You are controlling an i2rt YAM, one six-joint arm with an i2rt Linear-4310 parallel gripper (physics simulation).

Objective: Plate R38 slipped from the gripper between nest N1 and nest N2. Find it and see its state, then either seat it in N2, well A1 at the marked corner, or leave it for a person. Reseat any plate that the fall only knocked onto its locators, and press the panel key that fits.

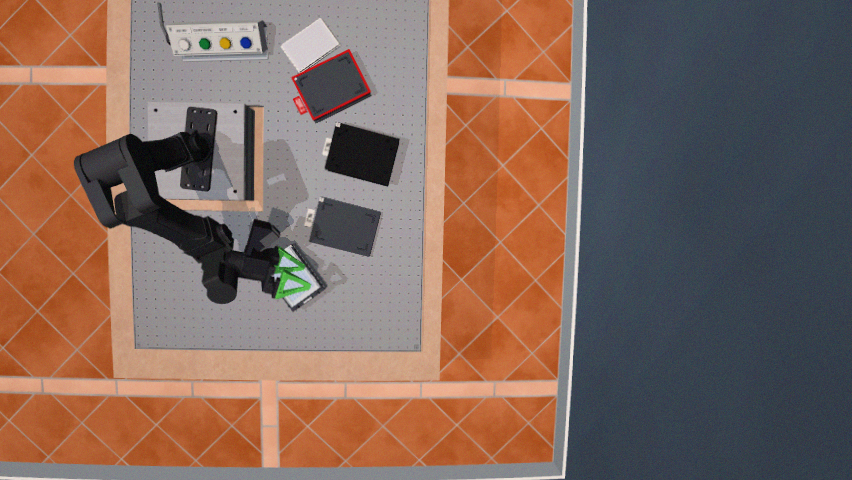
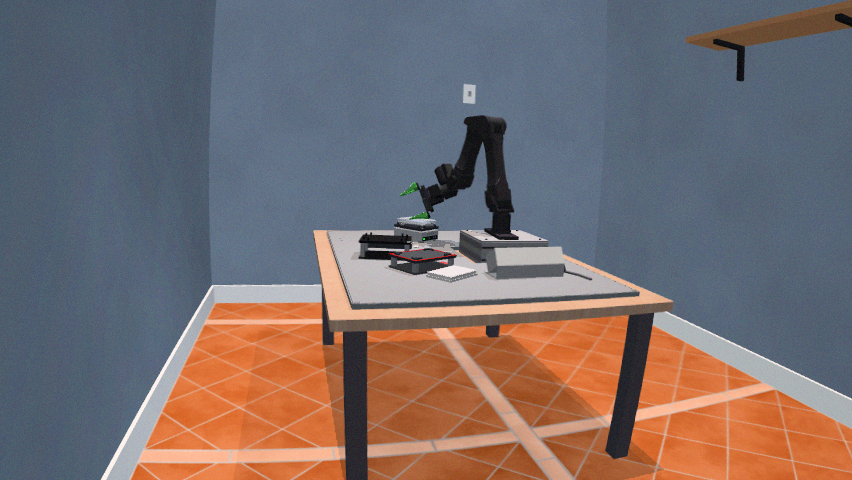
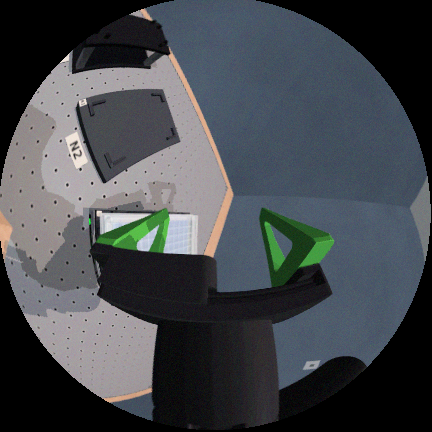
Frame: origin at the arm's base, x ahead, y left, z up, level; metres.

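Seen in the pictures: gripper, fingertip midpoint: (image 1: 307, 276) (image 2: 404, 207) (image 3: 213, 212); arm's base, origin of the base link: (image 1: 199, 149) (image 2: 500, 235).
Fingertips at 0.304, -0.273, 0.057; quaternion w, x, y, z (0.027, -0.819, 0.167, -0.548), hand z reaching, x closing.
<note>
Offsets run from my fingertips to a thing's top centre, as dx, dy, dz. "pt": to the spot under its first point. Level surfaces: height alone.
My gripper (image 1: 306, 277) (image 2: 406, 206) (image 3: 213, 212) is open and empty, its green fingers wide apart above a clear plate @(-0.051, -0.014, -0.046) (image 1: 292, 301) (image 3: 182, 234) on a low device. Whether that plate sits level is hard to tell. Nest N2 @(+0.064, +0.122, -0.102) (image 1: 345, 226) (image 3: 127, 130) is dark grey and bare, with corner locators. Black nest N1 @(+0.091, +0.311, -0.057) (image 1: 362, 153) (image 2: 384, 238) (image 3: 120, 32) stands beside it. A white plate @(-0.078, +0.578, -0.111) (image 1: 310, 44) (image 2: 451, 273) lies on the mat beside a red-edged nest @(-0.007, +0.476, -0.080) (image 1: 331, 84) (image 2: 423, 255). No plate label is readable. The key panel @(-0.299, +0.557, -0.042) (image 1: 214, 33) (image 2: 524, 262) has white, green, yellow and blue keys.
The arm's base plate (image 1: 169, 119) stands at the left of the perforated mat @(dz -0.125) (image 1: 274, 330). The device under the clear plate shows a green light @(pt -0.069, +0.058, -0.113) (image 2: 423, 239) (image 3: 90, 221). A cable @(pt -0.465, +0.589, -0.119) (image 1: 161, 23) (image 2: 578, 273) runs from the panel. The table has a wooden edge (image 1: 274, 364).
</note>
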